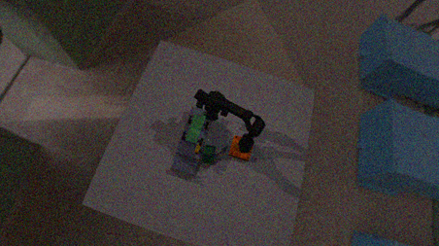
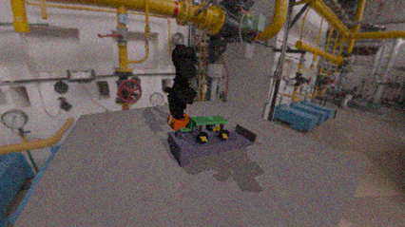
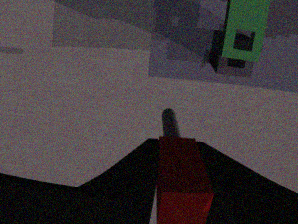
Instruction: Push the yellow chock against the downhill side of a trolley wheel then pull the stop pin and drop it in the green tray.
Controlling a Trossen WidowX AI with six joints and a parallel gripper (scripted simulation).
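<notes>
Right now the green tray is 2 cm behind my gripper tip, 25 cm to the left of it and 19 cm below it. From my gripper tip the other things lie so: ramp: 8 cm ahead, 13 cm to the left, 13 cm below; stop pin: right at my gripper tip; trolley: 8 cm ahead, 13 cm to the left, 7 cm below.
</notes>
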